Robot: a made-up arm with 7 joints.
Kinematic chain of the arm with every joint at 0, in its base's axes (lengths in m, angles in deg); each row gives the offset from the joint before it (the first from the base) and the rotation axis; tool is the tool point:
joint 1: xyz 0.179 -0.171 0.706 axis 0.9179 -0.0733 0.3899
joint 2: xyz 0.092 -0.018 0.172 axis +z
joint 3: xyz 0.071 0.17 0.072 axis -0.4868 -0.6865 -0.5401
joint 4: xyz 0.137 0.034 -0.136 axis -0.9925 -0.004 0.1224
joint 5: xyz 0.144 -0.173 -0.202 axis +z
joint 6: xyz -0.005 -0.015 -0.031 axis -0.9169 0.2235 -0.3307
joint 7: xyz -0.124 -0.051 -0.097 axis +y
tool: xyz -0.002 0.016 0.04
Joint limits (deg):
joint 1: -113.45..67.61
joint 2: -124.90..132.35
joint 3: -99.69..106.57
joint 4: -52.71..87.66
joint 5: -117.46..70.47
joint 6: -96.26..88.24
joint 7: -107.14..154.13
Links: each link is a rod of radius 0.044 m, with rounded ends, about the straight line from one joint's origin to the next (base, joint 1, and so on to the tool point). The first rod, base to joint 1, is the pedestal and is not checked.
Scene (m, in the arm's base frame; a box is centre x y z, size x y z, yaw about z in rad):
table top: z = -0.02
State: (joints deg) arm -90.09 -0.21 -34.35 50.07 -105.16 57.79 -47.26
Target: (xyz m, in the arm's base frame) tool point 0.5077 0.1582 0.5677
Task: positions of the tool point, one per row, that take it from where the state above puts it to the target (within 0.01 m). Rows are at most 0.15 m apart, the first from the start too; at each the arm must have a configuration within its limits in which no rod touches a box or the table.
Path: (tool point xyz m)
1: 0.4863 -0.4105 0.5090
2: 0.5138 -0.3284 0.4592
3: 0.5336 -0.2323 0.4308
4: 0.5437 -0.1281 0.4270
5: 0.5430 -0.0233 0.4491
6: 0.5308 0.0747 0.4968
7: 0.5077 0.1582 0.5677

